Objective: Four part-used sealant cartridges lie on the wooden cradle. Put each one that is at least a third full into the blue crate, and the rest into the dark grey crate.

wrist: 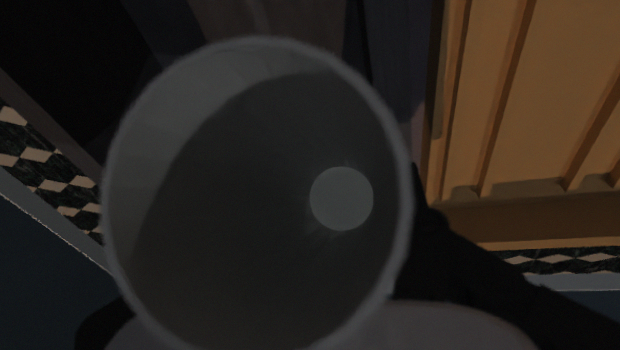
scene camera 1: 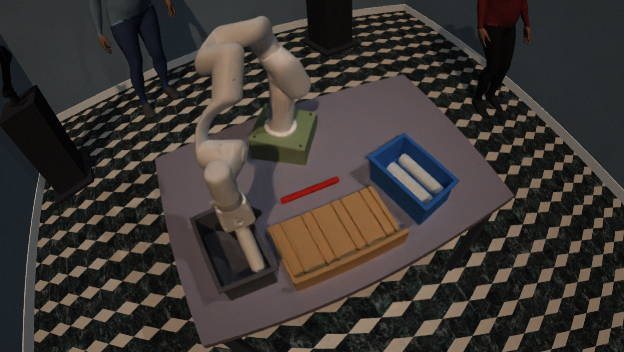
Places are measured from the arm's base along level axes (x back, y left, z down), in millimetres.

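Where they show: gripper, between the fingertips: (wrist: 324,166) (scene camera 1: 243,233); arm's base, origin of its link: (scene camera 1: 280,126).
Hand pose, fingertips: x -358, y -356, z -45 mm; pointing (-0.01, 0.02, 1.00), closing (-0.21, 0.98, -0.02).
Note:
Each offset is from my fingertips to the top centre of the thing. "*": to the spot under its first point. Level surfaces: height alone.
My gripper (scene camera 1: 244,230) is shut on a pale sealant cartridge (scene camera 1: 251,250) (wrist: 150,125), which hangs tilted over the opening of the dark grey crate {dx +11, dy -55, dz +22 mm} (scene camera 1: 206,255), its lower end near the front right part. In the wrist view the cartridge's open end fills the middle, with a light round disc {* dx -61, dy -12, dz +36 mm} (wrist: 341,198) inside; the fill level is hard to read. Two white cartridges {dx -138, dy +594, dz +81 mm} (scene camera 1: 410,182) {dx -135, dy +663, dz +81 mm} (scene camera 1: 421,174) lie side by side in the blue crate {dx -128, dy +604, dz +22 mm} (scene camera 1: 395,191). The wooden cradle (scene camera 1: 350,260) (wrist: 525,220) shows bare grooves. A fourth cartridge does not show; part of the grey crate's inside is hidden.
A red rod {dx +94, dy +304, dz +120 mm} (scene camera 1: 310,190) lies on the table {dz +142 mm} (scene camera 1: 370,120) behind the cradle. The arm stands on a green base (scene camera 1: 280,149) at the back. The cradle stands close to the right of the grey crate, and the blue crate is beyond its right end.

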